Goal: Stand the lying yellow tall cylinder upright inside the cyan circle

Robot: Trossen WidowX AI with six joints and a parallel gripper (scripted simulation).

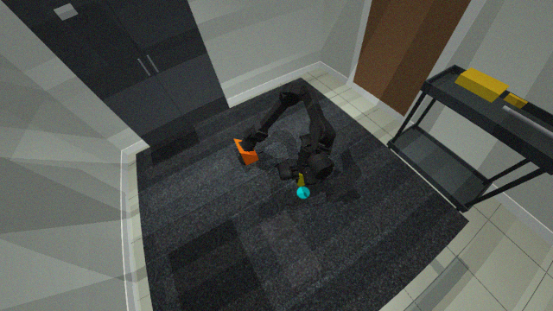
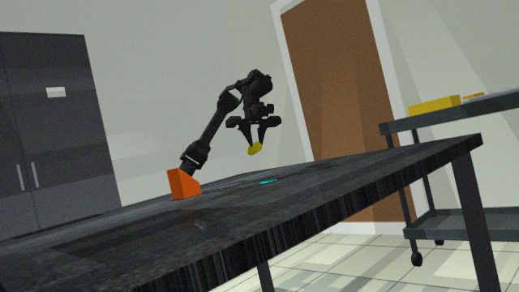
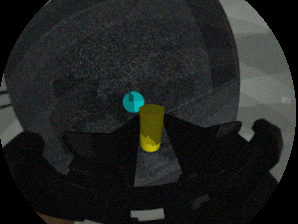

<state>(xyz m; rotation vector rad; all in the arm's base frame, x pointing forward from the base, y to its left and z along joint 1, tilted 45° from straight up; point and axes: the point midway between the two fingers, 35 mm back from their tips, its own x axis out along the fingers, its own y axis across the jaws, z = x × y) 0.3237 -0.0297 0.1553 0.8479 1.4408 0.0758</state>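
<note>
Now: the cyan circle 13 cm below my gripper tip and 1 cm to the left of it. Also, from my gripper tip: yellow tall cylinder: 2 cm behind, 1 cm to the left, 1 cm below.
</note>
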